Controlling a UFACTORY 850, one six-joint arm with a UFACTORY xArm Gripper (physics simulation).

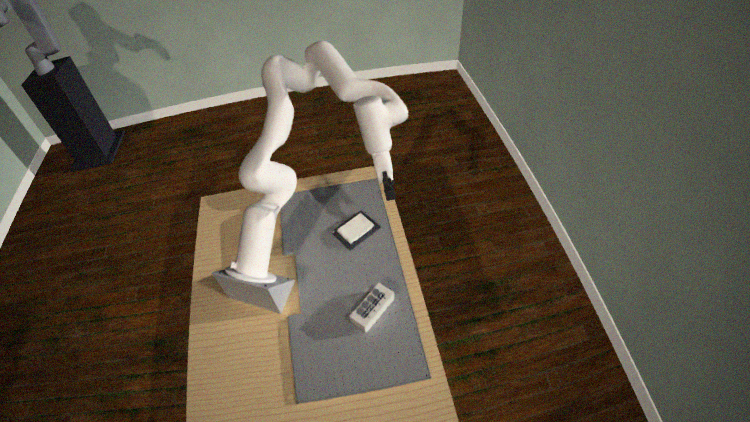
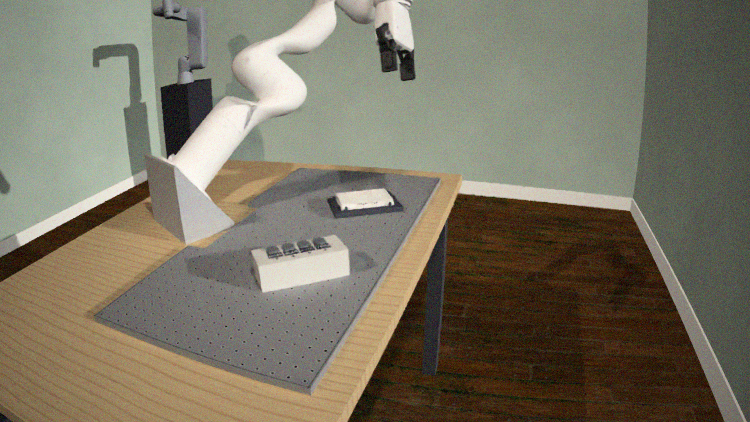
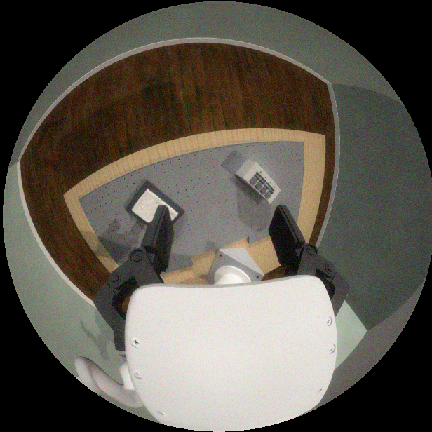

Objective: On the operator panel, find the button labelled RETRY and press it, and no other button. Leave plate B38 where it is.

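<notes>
The operator panel (image 1: 360, 320) (image 2: 306, 275) (image 3: 245, 171) is a white box on the grey board, with a row of several grey buttons on its top and dark labels too small to read, so I cannot tell which button is RETRY. A white plate (image 1: 356, 227) (image 2: 363, 199) (image 3: 146, 204), likely B38, lies in a dark tray (image 1: 350, 245) (image 2: 361, 211) (image 3: 131, 206) on the same board; its marking is not readable. My gripper (image 2: 397, 73) (image 3: 222, 217) is open and empty, high above the board's far end and well away from the panel.
The perforated grey board (image 1: 356, 367) (image 2: 220, 320) (image 3: 200, 175) lies on a wooden table (image 1: 236, 367) (image 2: 47, 314) (image 3: 313, 175). My arm's wedge base (image 1: 251, 294) (image 2: 180, 209) (image 3: 245, 257) stands beside the board. A dark pedestal (image 1: 73, 115) (image 2: 187, 112) with another arm stands by the wall.
</notes>
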